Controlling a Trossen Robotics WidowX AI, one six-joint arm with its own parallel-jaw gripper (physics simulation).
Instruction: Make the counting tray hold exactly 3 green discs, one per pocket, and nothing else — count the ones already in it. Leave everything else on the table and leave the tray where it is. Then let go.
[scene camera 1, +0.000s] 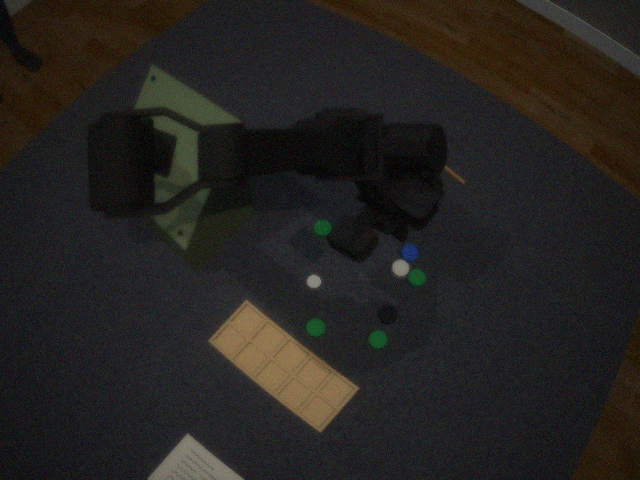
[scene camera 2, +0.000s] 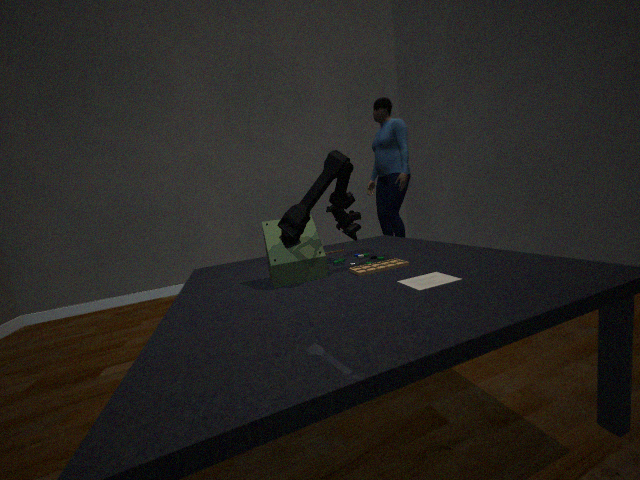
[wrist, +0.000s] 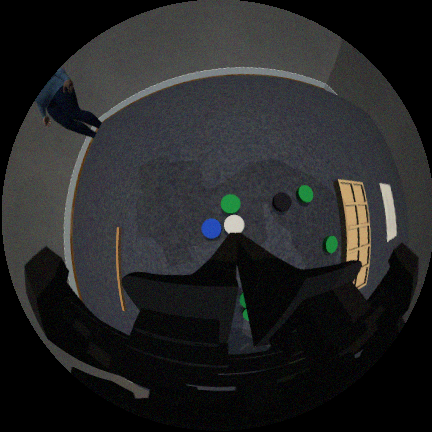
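Observation:
The tan counting tray (scene camera 1: 291, 356) (scene camera 2: 379, 266) (wrist: 363, 227) has two rows of pockets, and no disc shows in them. A green disc (scene camera 1: 416, 277) (wrist: 230, 203) lies against a white disc (scene camera 1: 400, 267) (wrist: 234, 224), beside a blue disc (scene camera 1: 409, 252) (wrist: 211, 228). Other green discs lie near the tray: one (scene camera 1: 315, 327) (wrist: 331, 244) close to its long side, one (scene camera 1: 377, 339) (wrist: 305, 193) by a black disc (scene camera 1: 387, 314) (wrist: 282, 202). Another green disc (scene camera 1: 322, 227) lies near the arm. Two green discs show through the finger gap in the wrist view. My gripper (scene camera 2: 355, 238) (wrist: 234, 237) is shut and empty, above the table near the white and blue discs.
A second white disc (scene camera 1: 313, 281) lies between the arm and the tray. A written sheet (scene camera 1: 193, 462) (scene camera 2: 429, 280) (wrist: 388, 212) lies beyond the tray. A thin orange stick (scene camera 1: 454, 174) (wrist: 119, 270) lies partly under the arm. The green base block (scene camera 2: 297, 266) carries the arm. A person (scene camera 2: 391, 155) stands behind the table.

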